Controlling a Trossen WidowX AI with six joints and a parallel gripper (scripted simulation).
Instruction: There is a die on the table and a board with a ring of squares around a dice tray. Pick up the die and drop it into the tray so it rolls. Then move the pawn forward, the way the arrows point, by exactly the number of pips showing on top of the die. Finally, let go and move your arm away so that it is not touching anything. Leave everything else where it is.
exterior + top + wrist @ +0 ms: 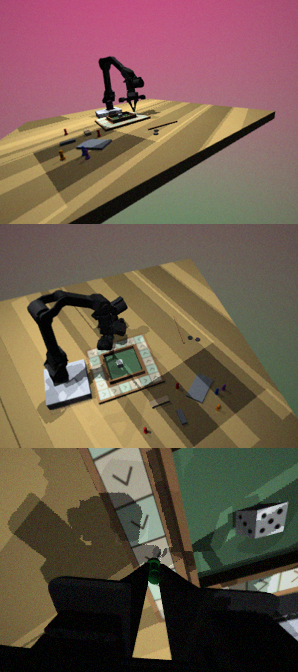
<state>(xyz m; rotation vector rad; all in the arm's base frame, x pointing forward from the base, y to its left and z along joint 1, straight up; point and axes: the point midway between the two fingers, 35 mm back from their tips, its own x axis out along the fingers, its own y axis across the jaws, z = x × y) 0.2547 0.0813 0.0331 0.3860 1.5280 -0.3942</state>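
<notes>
My gripper tip is now right at the green pawn. Also, from my gripper tip: white die (110 mm to the right, 10 mm below); thin stick (330 mm ahead, 30 mm to the right, 40 mm below); green dice tray (10 mm ahead, 110 mm to the right, 30 mm below).
</notes>
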